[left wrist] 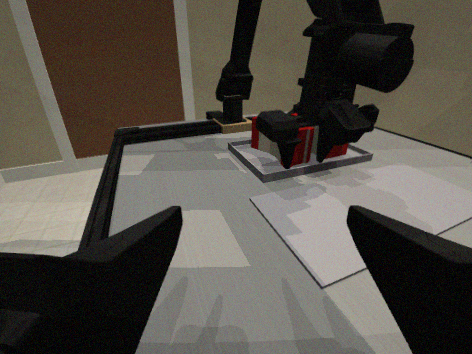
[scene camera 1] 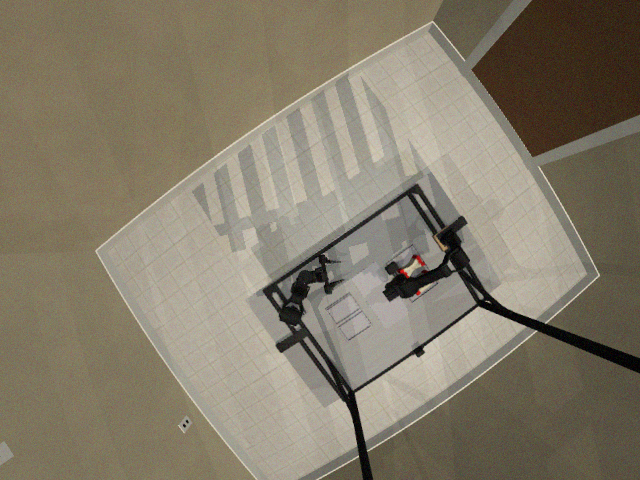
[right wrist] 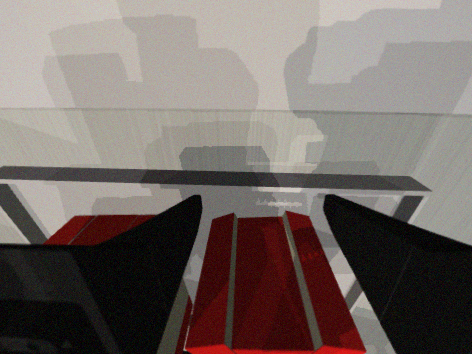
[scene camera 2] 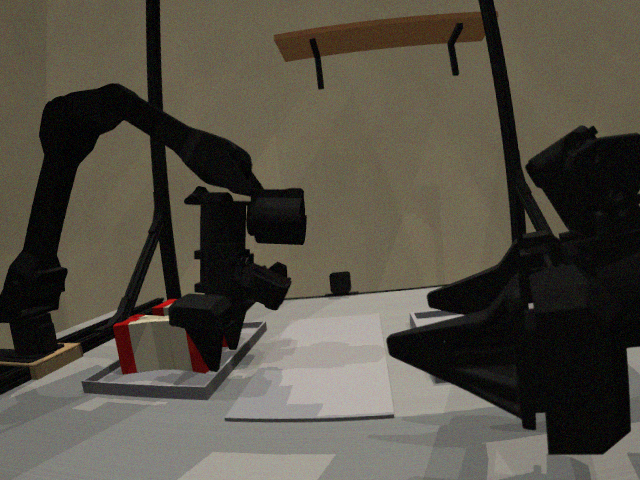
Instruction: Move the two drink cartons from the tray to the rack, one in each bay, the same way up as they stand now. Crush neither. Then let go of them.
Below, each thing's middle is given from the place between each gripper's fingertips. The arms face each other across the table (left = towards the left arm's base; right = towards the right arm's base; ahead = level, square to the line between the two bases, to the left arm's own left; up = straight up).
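The pale mat (scene camera 2: 331, 369) is 110 mm below my left hand, 220 mm behind it and 130 mm to the right of it. I also see the grey tray (scene camera 2: 171, 384), which is 330 mm to the right of my left hand, 190 mm behind it and 110 mm below it.
The grey tray is 8 cm to the right of my right hand and 3 cm behind it. As for the pale mat, it is 12 cm to the left of my right hand, 6 cm behind it and 1 cm below it.
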